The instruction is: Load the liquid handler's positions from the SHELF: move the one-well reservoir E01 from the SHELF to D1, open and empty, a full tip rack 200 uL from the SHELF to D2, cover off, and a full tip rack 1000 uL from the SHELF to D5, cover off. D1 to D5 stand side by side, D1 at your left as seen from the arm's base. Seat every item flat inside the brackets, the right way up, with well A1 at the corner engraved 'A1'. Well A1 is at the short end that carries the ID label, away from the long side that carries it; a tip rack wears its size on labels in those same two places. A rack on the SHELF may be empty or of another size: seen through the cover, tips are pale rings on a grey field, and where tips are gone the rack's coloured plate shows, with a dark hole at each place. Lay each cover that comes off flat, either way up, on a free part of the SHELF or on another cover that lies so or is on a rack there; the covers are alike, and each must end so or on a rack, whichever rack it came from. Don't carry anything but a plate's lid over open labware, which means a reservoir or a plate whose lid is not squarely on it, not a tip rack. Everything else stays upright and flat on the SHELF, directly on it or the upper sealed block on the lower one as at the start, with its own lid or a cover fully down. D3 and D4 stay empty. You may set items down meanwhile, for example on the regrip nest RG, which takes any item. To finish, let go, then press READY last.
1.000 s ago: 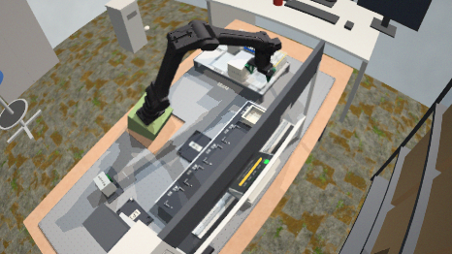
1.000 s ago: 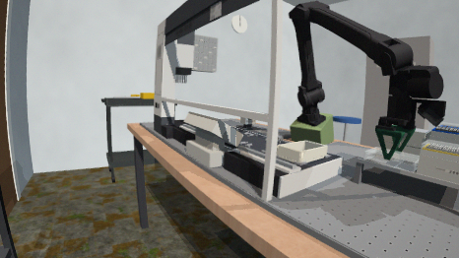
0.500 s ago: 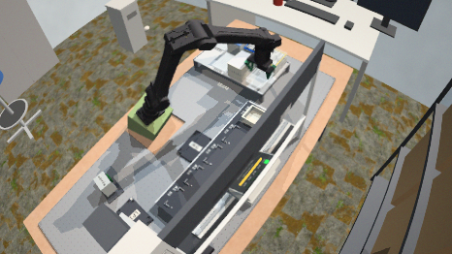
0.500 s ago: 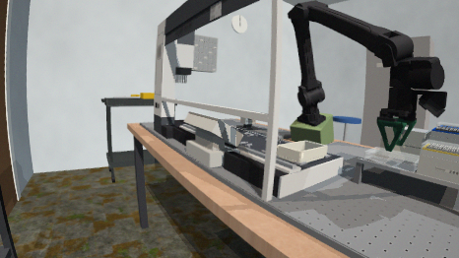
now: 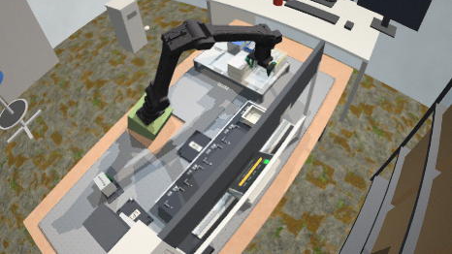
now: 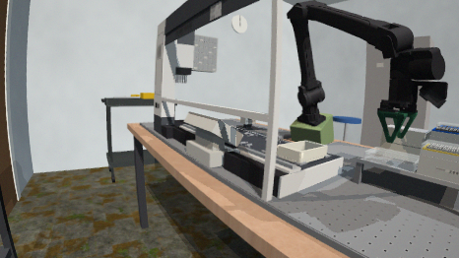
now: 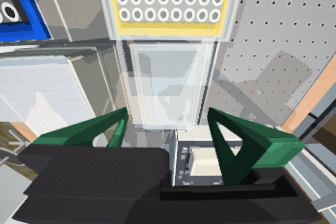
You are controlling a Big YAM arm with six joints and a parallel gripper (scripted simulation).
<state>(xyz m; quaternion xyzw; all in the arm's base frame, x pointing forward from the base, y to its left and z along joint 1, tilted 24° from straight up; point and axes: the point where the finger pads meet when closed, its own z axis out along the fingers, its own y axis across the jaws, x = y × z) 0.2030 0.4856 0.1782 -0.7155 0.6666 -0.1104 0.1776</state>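
Now: the blue tip rack 11 cm behind my hand and 12 cm to the left of it. Also, from my hand: yellow tip rack: 1 cm behind, 13 cm to the left, 2 cm below; then white sealed block: 11 cm behind, 1 cm to the right, 1 cm below; then grey shelf: 17 cm behind, 5 cm to the left, 7 cm below.
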